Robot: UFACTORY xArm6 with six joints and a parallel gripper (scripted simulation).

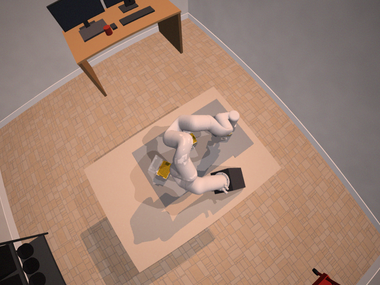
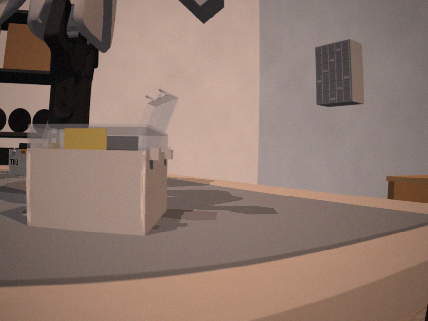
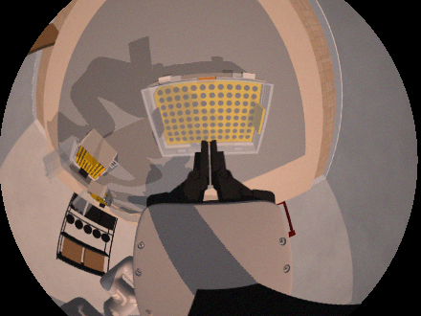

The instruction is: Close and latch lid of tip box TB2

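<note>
My gripper is now 3 cm short of the clear lid, 3 cm above it and 2 cm to the left of it. Also, from my hand: box marked TB3: 54 cm to the left, 5 cm ahead, 3 cm below; then label tape: 9 cm below, 2 cm behind, 1 cm to the left.
</note>
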